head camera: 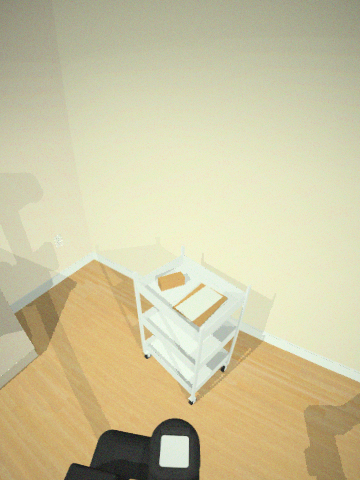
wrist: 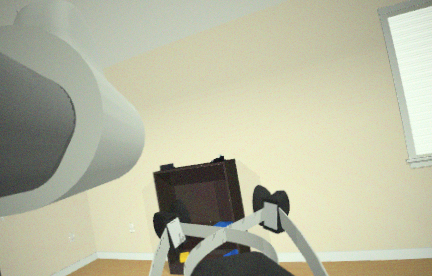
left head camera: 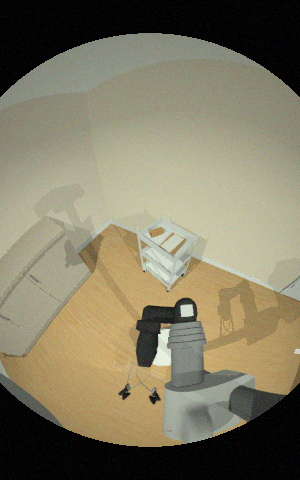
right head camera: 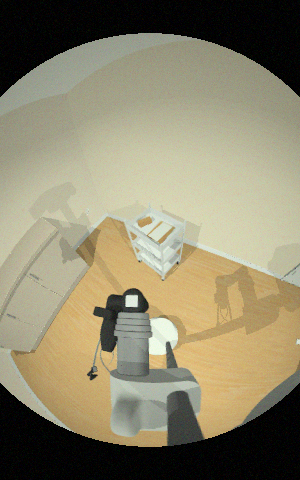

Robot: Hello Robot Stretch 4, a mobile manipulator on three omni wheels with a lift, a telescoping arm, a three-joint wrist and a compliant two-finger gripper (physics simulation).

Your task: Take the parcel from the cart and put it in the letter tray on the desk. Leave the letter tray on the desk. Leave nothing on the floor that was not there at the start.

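Note:
The parcel, a small brown box, lies at the left back of the top tray of the white three-tier cart. My gripper is open and empty. It hangs near my base, well apart from the cart and on the near side of it, in the left head view. Its fingertips stand wide apart in the wrist view. One fingertip shows clearly in the right head view. The desk and the letter tray do not show in these views.
A flat brown item with a white sheet lies beside the parcel on the cart. The cart stands near the wall. A beige cabinet stands at the left. A dark shelf unit stands against a wall in the wrist view.

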